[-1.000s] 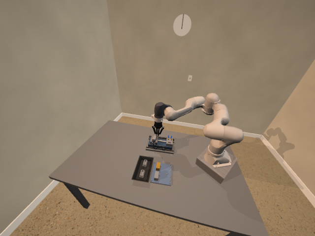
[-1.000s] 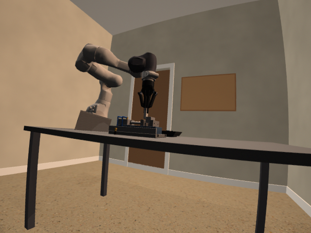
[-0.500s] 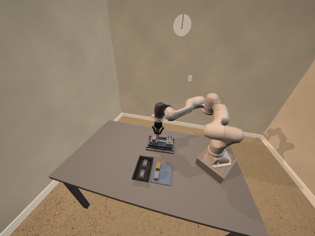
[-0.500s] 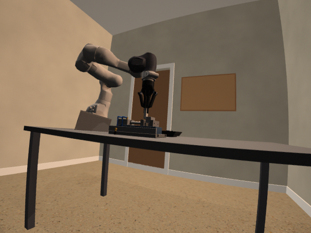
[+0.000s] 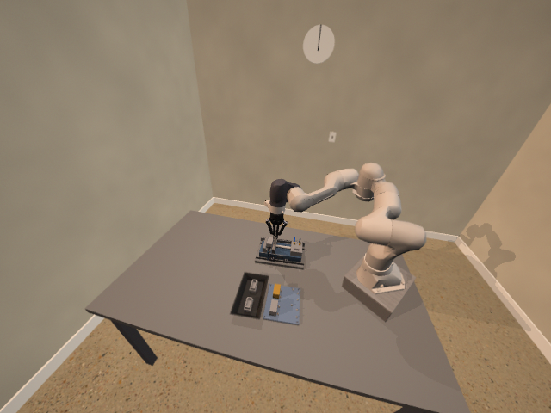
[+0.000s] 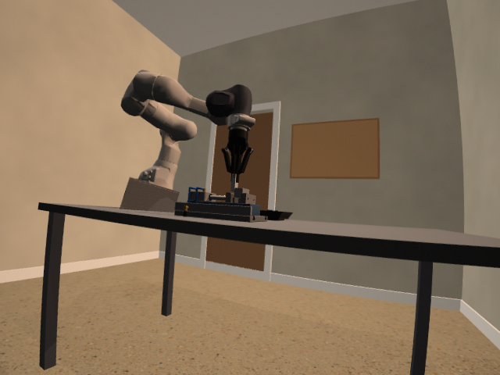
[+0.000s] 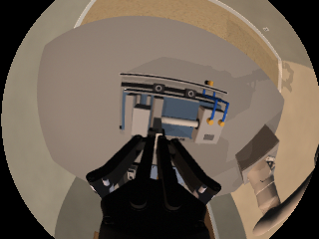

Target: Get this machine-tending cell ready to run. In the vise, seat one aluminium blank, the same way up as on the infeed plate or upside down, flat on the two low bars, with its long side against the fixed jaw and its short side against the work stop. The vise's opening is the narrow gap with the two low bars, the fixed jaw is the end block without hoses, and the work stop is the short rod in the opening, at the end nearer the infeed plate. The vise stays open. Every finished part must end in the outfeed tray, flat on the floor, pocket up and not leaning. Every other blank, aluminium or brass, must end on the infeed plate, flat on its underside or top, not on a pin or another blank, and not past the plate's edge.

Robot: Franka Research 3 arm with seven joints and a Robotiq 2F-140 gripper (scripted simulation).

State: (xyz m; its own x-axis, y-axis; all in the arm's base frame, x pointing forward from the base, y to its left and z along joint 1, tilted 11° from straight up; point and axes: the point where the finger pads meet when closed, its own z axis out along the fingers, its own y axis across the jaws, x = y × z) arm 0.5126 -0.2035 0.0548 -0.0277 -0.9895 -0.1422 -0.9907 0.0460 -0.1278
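Right now my hand is 40 mm past the vise and 100 mm above it. Round my hand: brass blank: 40 mm behind, 280 mm to the left, 110 mm below.
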